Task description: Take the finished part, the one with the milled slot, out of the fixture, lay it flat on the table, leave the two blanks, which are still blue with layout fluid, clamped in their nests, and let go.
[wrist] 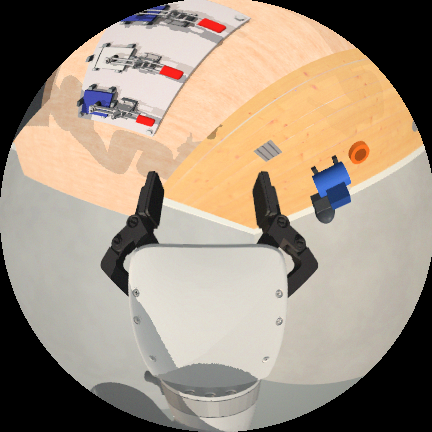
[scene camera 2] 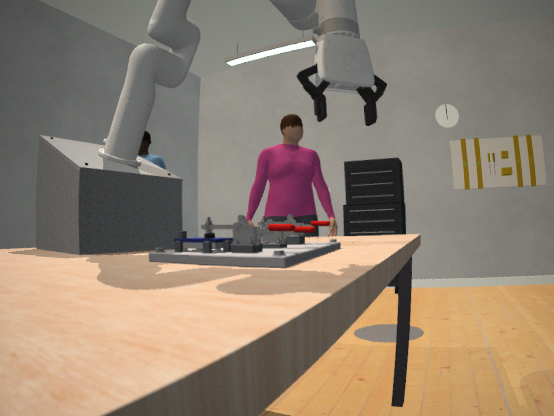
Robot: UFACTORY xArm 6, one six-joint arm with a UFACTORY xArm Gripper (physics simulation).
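Pixels of known places: gripper, between the fingertips: (wrist: pixel 207 178) (scene camera 2: pixel 347 121); arm's base, origin of its link: (scene camera 2: pixel 119 158).
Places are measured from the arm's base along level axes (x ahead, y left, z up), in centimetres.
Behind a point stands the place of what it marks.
Observation:
The fixture plate (scene camera 2: pixel 210 258) @(x 45.9, y -15.2, z -22.9 cm) (wrist: pixel 155 40) @(x 44.1, y 7.1, z -22.4 cm) lies on the table and carries three nests in a row. A pale, bare-metal part (wrist: pixel 105 54) @(x 36.4, y 1.8, z -20.8 cm) sits in the middle nest under a clamp arm; its slot cannot be made out. One blue blank (scene camera 2: pixel 200 240) @(x 41.5, y -12.3, z -20.5 cm) (wrist: pixel 91 95) @(x 38.1, y -7.9, z -20.3 cm) sits in an end nest, and another blue blank (wrist: pixel 145 19) is partly cut off at the top of the wrist view. Clamp arms reach over all three, with red handles (scene camera 2: pixel 281 227) (wrist: pixel 171 72) pointing outward. My gripper (scene camera 2: pixel 345 122) @(x 60.8, y 2.6, z -1.3 cm) (wrist: pixel 207 178) @(x 60.8, y 2.6, z -1.3 cm) is open and empty, high above the table and away from the nests.
The table (scene camera 2: pixel 100 325) @(x 61.7, y -43.3, z -23.9 cm) (wrist: pixel 225 75) @(x 59.6, y 7.7, z -23.9 cm) ends in an edge near the handle side of the plate. The grey robot pedestal (scene camera 2: pixel 130 212) @(x 12.6, y -4.9, z -15.0 cm) stands at the left. A person in a pink top (scene camera 2: pixel 291 180) stands behind the table. A black drawer cabinet (scene camera 2: pixel 374 195) stands farther back.

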